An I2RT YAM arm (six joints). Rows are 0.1 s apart.
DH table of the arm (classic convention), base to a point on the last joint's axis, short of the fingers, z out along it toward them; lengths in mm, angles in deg. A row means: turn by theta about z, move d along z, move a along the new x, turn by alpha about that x. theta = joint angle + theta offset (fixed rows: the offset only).
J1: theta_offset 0, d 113.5, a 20, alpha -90
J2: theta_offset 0, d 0, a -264, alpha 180
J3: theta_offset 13.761, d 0, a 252.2, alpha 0
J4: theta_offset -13.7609, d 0, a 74, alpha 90
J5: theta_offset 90, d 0, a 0, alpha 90
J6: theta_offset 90, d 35.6, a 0, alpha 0
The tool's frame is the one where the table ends.
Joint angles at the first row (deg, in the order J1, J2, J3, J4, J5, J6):
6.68 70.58 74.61 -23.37 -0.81 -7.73
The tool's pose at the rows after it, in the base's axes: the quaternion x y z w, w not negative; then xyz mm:
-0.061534 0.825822 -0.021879 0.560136 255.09 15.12 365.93
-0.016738 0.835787 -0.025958 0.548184 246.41 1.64 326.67
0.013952 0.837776 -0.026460 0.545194 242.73 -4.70 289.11
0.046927 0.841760 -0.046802 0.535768 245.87 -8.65 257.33
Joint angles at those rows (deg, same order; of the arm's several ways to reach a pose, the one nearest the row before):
3.60 64.78 63.46 -20.50 1.46 -5.91
0.68 61.70 53.48 -15.22 2.06 -2.97
-0.70 60.65 44.57 -7.79 2.77 -0.60
-1.09 62.64 38.77 -1.24 6.43 1.20

